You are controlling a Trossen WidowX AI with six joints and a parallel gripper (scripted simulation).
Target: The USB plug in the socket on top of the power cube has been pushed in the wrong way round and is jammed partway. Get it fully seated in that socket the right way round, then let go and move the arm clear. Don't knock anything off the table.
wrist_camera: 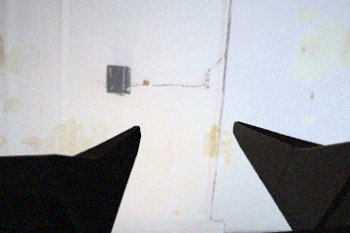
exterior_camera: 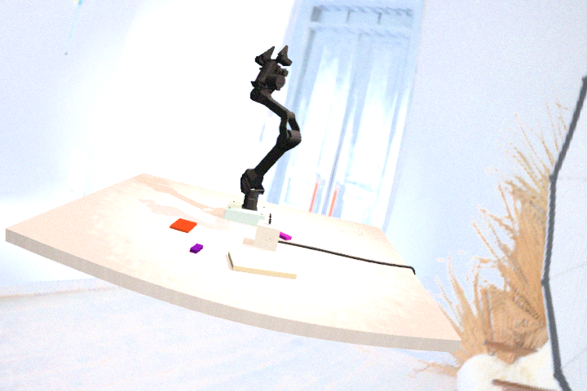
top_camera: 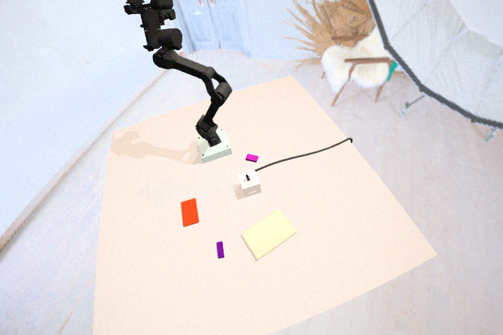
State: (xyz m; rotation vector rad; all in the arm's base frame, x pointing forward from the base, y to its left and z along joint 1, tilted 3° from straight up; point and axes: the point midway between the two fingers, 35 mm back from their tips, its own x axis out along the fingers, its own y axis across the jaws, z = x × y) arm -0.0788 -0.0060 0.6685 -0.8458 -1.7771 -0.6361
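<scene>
The silver USB plug lies 660 mm below my gripper tip, 400 mm ahead of it and 90 mm to the left of it. Also, from my gripper tip: orange card 740 mm below, 390 mm ahead, 200 mm to the right; cream pad 740 mm below, 630 mm ahead, 60 mm to the left; purple block 740 mm below, 260 mm ahead, 160 mm to the left.
</scene>
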